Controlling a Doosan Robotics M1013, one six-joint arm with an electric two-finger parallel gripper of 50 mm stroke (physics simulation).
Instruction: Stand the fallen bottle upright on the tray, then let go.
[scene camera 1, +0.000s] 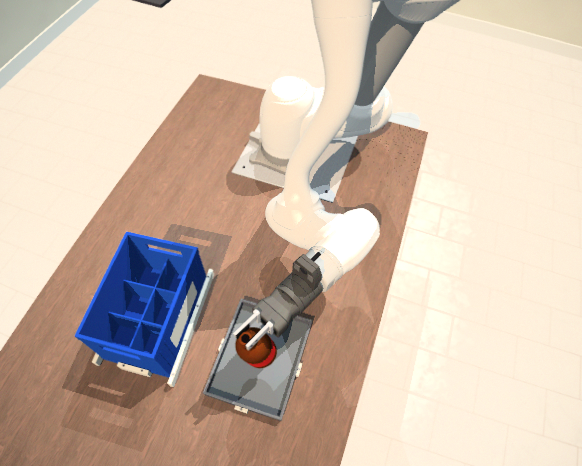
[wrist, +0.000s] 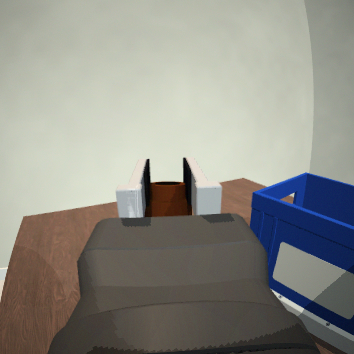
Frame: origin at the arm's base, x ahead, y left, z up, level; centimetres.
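Seen in the pictures: gripper, fingertip midpoint: (scene camera 1: 240, 342) (wrist: 166, 172); arm's base, link origin: (scene camera 1: 285, 152).
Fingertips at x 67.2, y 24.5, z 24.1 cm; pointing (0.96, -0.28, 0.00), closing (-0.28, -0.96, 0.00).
Note:
Offsets run from my fingertips to a thing's top centre. "pt": to the spot under its first point. Level surfaces: height alone.
The brown bottle @[dx -2.5, dy +0.9, dz -0.2 cm] (scene camera 1: 257, 348) (wrist: 168, 202) has a red band low on its body. It stands upright or nearly so over the middle of the grey tray @[pt dx +1.5, dy +7.1, dz -24.1 cm] (scene camera 1: 272, 392), with its mouth up and a little toward the upper left in the scene view. My gripper (scene camera 1: 242, 340) (wrist: 166, 172) reaches in almost level and is shut on the bottle's neck, one finger on each side. In the wrist view the mouth shows nearly edge-on between the fingers. The bottle's base is hidden under its body, so I cannot tell whether it touches the tray floor.
A blue divided crate @[dx -1.4, dy -28.2, dz -7.2 cm] (scene camera 1: 182, 305) (wrist: 270, 225) stands left of the tray in the scene view and at the right in the wrist view. A pale rail @[dx -3.7, dy -18.6, dz -21.7 cm] (scene camera 1: 192, 327) runs between crate and tray. Small pale blocks sit against the tray's outer sides. All stand on the wooden table @[dz -24.7 cm] (scene camera 1: 165, 425) (wrist: 45, 280).

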